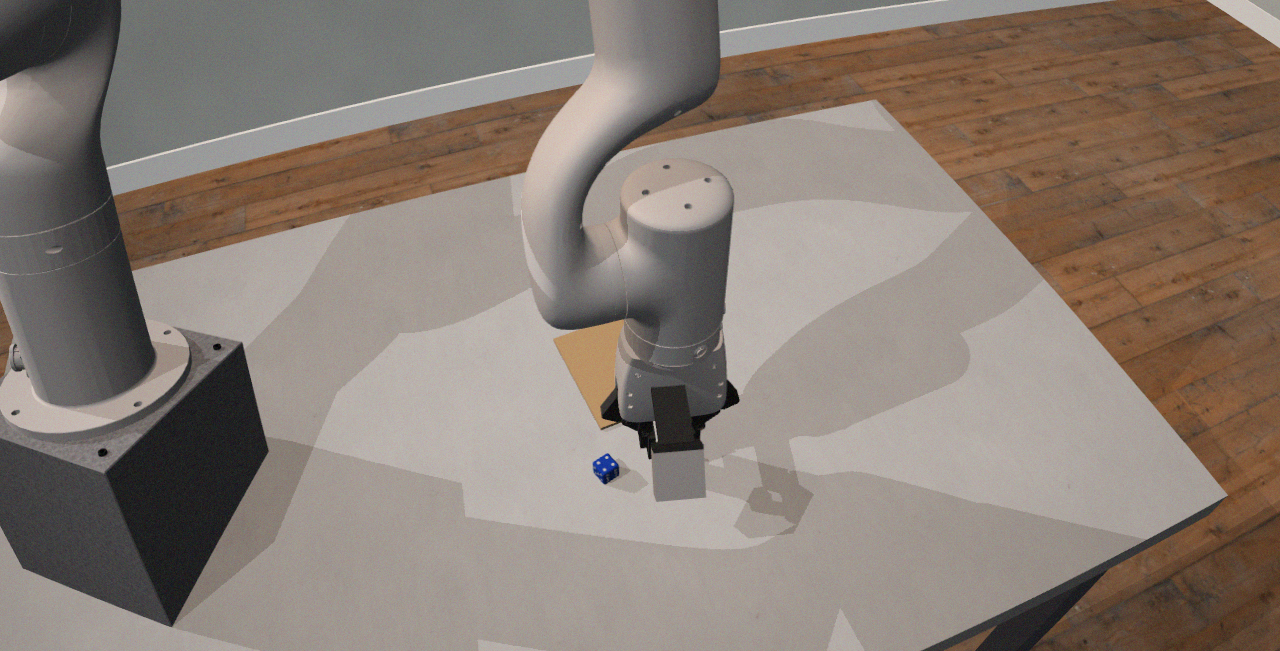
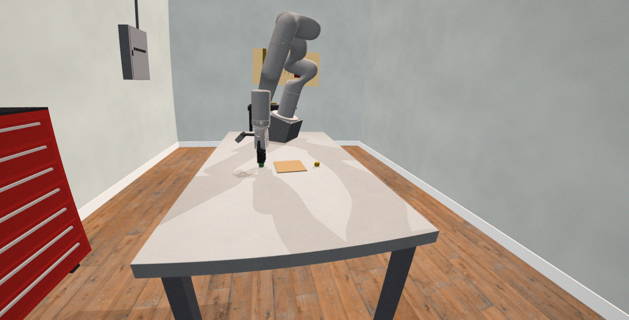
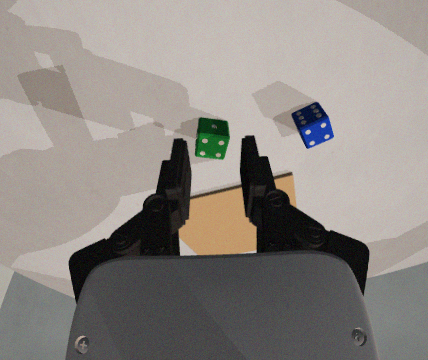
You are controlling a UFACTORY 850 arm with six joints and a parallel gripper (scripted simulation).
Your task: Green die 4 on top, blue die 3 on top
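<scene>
Now: hand 4 cm above the green die. Round my hand: blue die: 7 cm behind, 4 cm below; then tan mat: 1 cm behind, 13 cm to the left, 4 cm below; then yellow die: 2 cm behind, 27 cm to the left, 4 cm below.
</scene>
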